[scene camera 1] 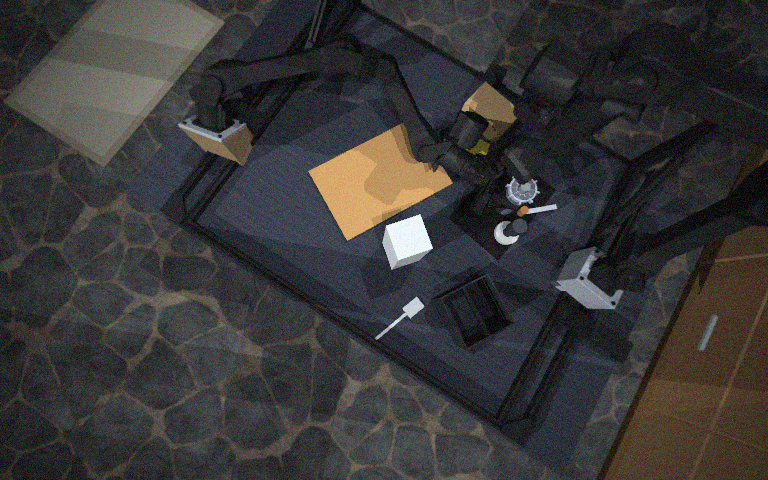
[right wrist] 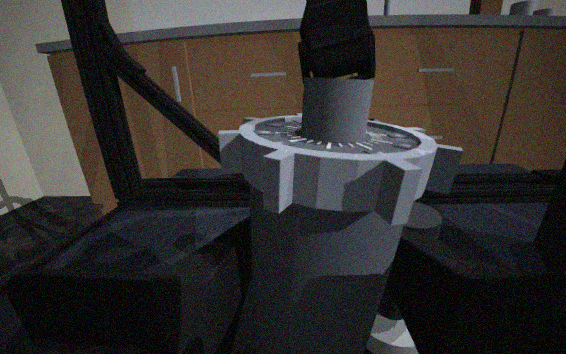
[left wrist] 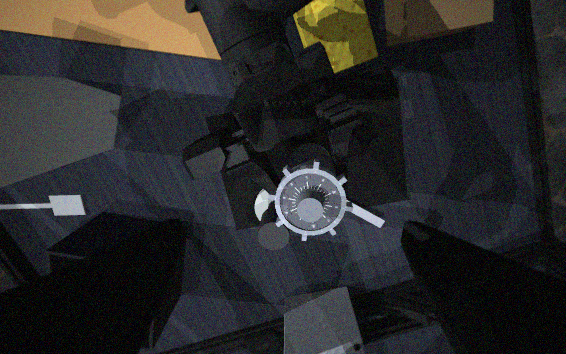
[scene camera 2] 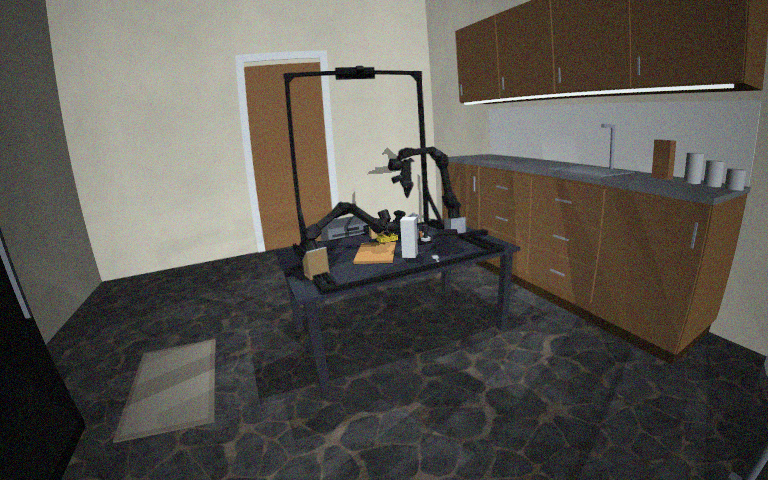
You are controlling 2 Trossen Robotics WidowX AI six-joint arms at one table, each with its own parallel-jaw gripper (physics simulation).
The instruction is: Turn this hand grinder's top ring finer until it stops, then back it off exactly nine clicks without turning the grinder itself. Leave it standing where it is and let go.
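Places are measured from the left arm's base along level axes (x ahead, y left, z up), in centimetres.
Where they show: left gripper, between the fingertips: (left wrist: 293, 230) (scene camera 2: 406, 197); right gripper, between the fingertips: (scene camera 1: 523, 198) (right wrist: 313, 225); left arm's base, origin of its link: (scene camera 1: 604, 276) (scene camera 2: 454, 218); right arm's base, origin of its link: (scene camera 1: 213, 123) (scene camera 2: 313, 253).
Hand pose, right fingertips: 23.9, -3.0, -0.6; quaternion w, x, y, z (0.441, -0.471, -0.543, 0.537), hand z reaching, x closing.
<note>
Things, the pixels of their top centre, and the offset from my right fingertips, as dx, dy, dz. "spot": a spot on its surface instead.
- grey centre post, a spot on its surface: (right wrist: 336, 109) spot: +3.1, +0.8, +5.5
- orange knob, centre of its top: (scene camera 1: 525, 209) -2.9, -1.3, -6.3
- orange mat, centre of its top: (scene camera 1: 380, 177) (scene camera 2: 375, 250) +29.5, +14.6, -8.5
- white box, centre of its top: (scene camera 1: 409, 237) (scene camera 2: 408, 218) +13.9, +25.7, +10.0
- black tray, centre of its top: (left wrist: 101, 304) (scene camera 1: 477, 310) (scene camera 2: 446, 232) -7.0, +26.5, +0.0
- white scoop, centre of its top: (left wrist: 34, 206) (scene camera 1: 398, 320) +3.9, +38.7, -9.7
- white crescent piece, centre of its top: (left wrist: 273, 236) (scene camera 1: 519, 225) (scene camera 2: 425, 225) -3.2, +5.3, -0.7
- yellow block, centre of its top: (left wrist: 332, 16) (scene camera 1: 470, 147) (scene camera 2: 387, 235) +17.2, -5.6, -7.0
The hand grinder stands at the right of the table. Its pale notched top ring (scene camera 1: 522, 190) (left wrist: 310, 200) (right wrist: 331, 175) has tick marks around a grey centre post (right wrist: 336, 109). Its dark body (right wrist: 317, 274) shows close in the right wrist view. A white crank arm (scene camera 1: 541, 209) (left wrist: 367, 215) with an orange knob (scene camera 1: 522, 210) sticks out beside it. My right gripper (scene camera 1: 494, 188) (scene camera 2: 392, 216) is shut on the grinder body below the ring. My left gripper (scene camera 2: 407, 190) (left wrist: 293, 230) is open and empty, high above the ring and pointing down at it.
An orange mat (scene camera 1: 373, 181) lies mid-table, with a white box (scene camera 1: 407, 240) (scene camera 2: 409, 235) at its front corner. A black tray (scene camera 1: 474, 310) and a white scoop (scene camera 1: 401, 316) lie nearer the front. A white crescent piece (scene camera 1: 503, 233) (left wrist: 260, 205) and a yellow block (left wrist: 338, 31) lie by the grinder.
</note>
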